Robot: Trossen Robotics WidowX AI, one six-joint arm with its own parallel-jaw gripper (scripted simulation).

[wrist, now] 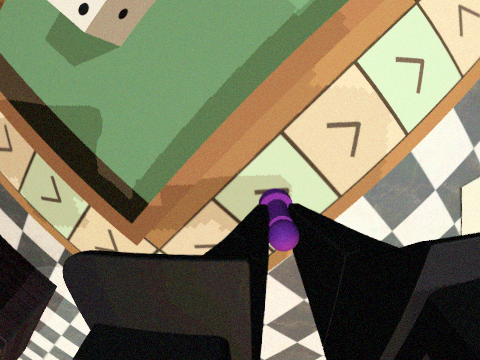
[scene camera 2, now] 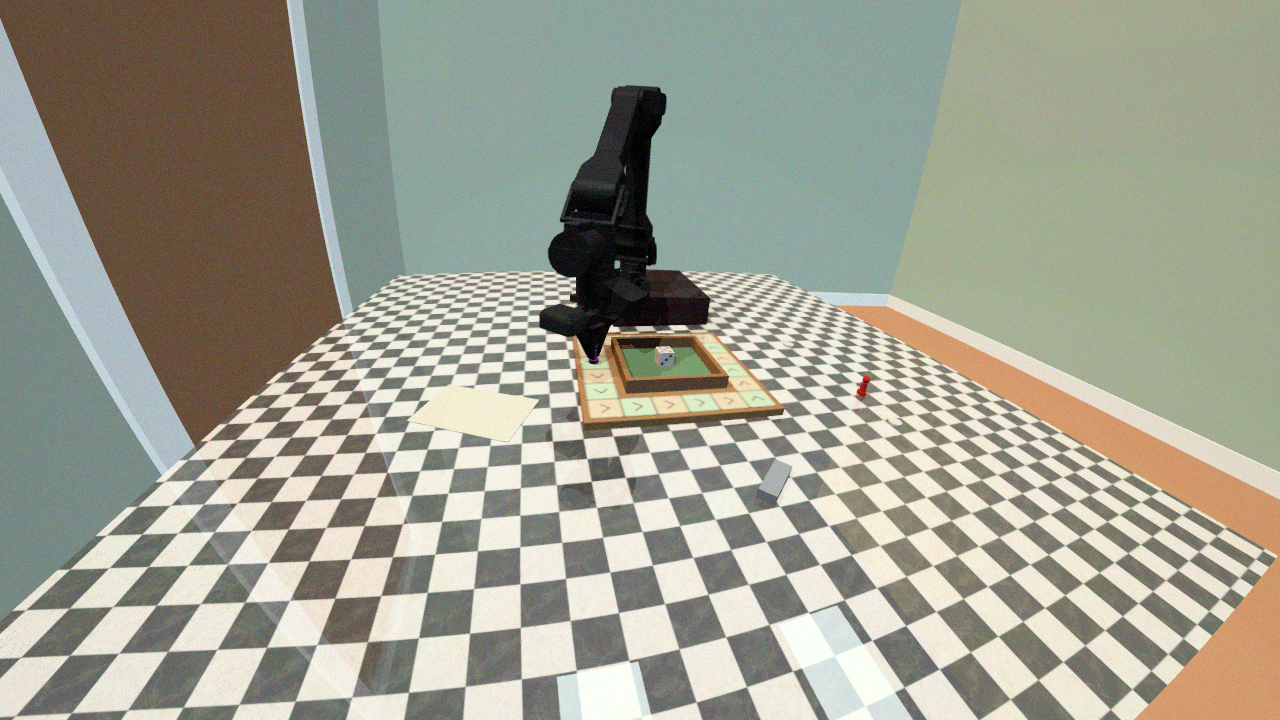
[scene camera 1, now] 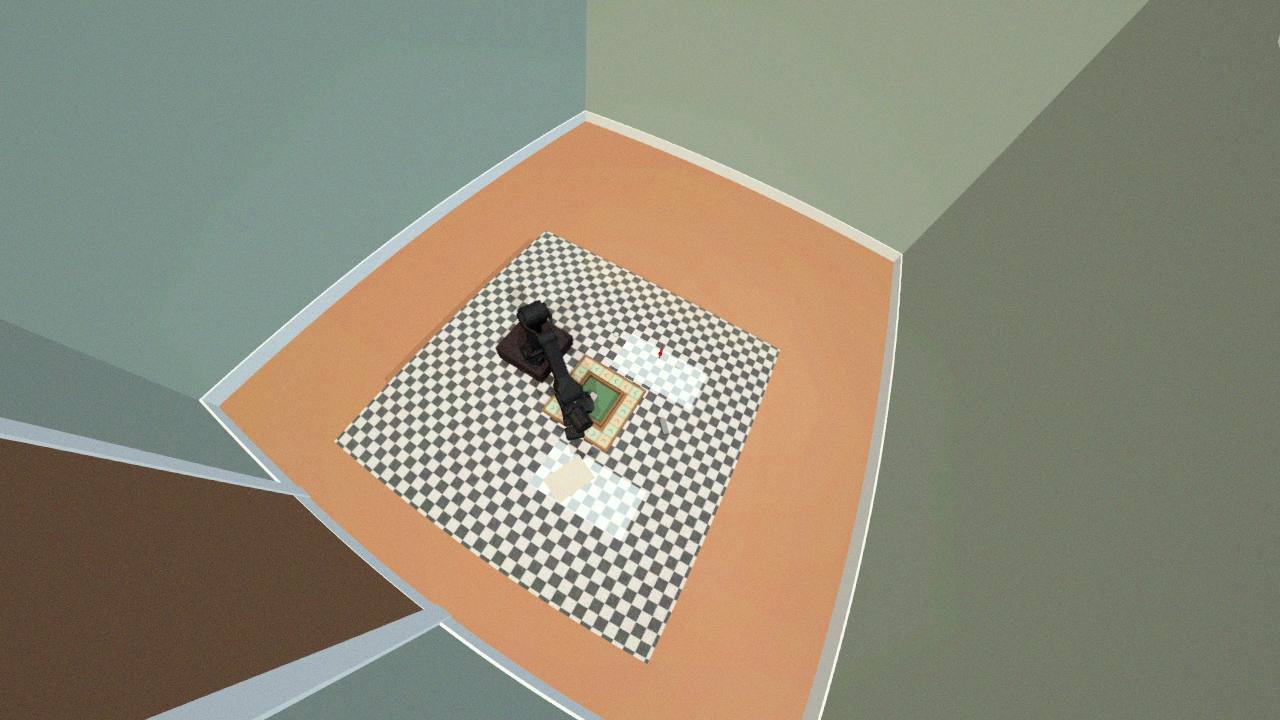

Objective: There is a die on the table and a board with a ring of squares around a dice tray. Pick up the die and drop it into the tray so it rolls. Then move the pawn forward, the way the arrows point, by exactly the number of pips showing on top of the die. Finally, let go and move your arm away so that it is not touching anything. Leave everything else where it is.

Labels:
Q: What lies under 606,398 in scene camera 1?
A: A green dice tray.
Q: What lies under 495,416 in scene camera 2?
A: A cream sheet.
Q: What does my gripper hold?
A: A purple pawn.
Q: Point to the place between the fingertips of my gripper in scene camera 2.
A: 593,357

